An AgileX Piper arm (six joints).
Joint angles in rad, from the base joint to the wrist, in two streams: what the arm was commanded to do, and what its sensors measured. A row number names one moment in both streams.
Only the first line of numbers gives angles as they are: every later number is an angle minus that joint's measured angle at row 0.
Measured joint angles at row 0:
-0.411, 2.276, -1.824, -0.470, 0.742, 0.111
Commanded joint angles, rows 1 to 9:
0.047, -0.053, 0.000, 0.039, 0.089, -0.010
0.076, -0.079, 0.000, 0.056, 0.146, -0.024
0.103, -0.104, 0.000, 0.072, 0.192, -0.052
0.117, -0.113, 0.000, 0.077, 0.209, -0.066
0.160, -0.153, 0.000, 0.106, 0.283, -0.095
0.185, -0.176, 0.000, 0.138, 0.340, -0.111
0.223, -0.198, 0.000, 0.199, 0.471, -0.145
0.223, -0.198, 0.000, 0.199, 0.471, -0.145
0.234, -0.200, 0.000, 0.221, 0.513, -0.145
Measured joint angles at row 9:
0.213, -0.186, 0.000, 0.170, 0.398, -0.127
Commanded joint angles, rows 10 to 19:
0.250, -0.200, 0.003, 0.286, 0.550, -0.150
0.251, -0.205, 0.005, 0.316, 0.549, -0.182
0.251, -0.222, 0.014, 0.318, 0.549, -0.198
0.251, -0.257, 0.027, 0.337, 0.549, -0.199
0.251, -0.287, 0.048, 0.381, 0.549, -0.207
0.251, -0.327, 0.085, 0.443, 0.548, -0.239
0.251, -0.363, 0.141, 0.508, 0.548, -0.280
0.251, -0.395, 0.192, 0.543, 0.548, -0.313
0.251, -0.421, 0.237, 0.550, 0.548, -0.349
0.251, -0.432, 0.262, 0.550, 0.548, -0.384
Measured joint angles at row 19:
0.252, -0.408, 0.217, 0.541, 0.477, -0.326
